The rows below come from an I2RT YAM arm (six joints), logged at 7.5 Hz.
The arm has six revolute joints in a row. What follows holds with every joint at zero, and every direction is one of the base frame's.
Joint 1 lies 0.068 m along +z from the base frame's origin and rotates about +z.
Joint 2 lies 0.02 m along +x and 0.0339 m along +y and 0.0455 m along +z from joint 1 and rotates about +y.
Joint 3 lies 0.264 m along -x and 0.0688 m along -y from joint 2 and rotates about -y.
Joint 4 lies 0.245 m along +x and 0.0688 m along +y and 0.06 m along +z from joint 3 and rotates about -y.
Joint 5 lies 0.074 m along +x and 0.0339 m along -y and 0.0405 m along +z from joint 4 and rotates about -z.
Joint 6 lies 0.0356 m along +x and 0.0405 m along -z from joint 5 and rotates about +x.
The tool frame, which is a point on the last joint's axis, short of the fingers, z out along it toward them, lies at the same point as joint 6; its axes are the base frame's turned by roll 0, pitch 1.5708 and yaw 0 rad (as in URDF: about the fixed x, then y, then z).
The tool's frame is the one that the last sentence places.
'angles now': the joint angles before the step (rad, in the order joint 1, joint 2, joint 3, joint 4, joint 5, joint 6). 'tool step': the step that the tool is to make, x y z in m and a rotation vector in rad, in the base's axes. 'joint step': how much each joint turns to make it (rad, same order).
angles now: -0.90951 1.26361 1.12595 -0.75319 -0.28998 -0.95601
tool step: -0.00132 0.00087 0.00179 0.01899 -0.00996 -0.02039
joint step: -0.00249 -0.00467 0.00412 -0.00981 -0.00393 0.02734
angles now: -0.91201 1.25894 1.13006 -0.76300 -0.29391 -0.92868
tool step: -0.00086 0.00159 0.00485 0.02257 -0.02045 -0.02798
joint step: 0.00043 -0.00698 0.01254 -0.01232 -0.00535 0.04283
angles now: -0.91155 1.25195 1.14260 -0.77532 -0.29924 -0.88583
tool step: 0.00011 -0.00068 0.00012 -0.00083 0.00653 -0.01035
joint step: 0.00018 0.00284 0.00328 -0.00239 0.01106 0.00477
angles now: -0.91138 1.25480 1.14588 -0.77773 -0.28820 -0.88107
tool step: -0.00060 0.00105 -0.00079 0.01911 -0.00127 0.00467
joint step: -0.00115 -0.00001 0.00000 -0.01330 -0.01354 0.00359
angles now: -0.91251 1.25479 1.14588 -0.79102 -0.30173 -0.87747
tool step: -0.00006 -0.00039 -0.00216 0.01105 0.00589 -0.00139
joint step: -0.00133 0.00422 -0.00266 -0.00504 -0.00161 0.00140
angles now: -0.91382 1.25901 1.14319 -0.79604 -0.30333 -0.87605
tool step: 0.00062 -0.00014 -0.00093 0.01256 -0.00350 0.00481
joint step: 0.00011 0.00417 0.00056 -0.00336 -0.01114 0.00277
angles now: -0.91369 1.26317 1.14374 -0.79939 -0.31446 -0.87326
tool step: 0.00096 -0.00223 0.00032 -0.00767 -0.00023 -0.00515
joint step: -0.00158 0.00673 0.00444 0.00853 0.00574 0.00010
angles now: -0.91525 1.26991 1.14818 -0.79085 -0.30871 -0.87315
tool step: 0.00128 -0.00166 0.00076 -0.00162 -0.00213 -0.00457
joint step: 0.00033 0.00691 0.00685 0.00401 0.00245 0.00451
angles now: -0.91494 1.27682 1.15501 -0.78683 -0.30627 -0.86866
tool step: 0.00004 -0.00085 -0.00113 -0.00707 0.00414 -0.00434
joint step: -0.00080 0.00108 -0.00415 0.00772 0.00816 -0.00198
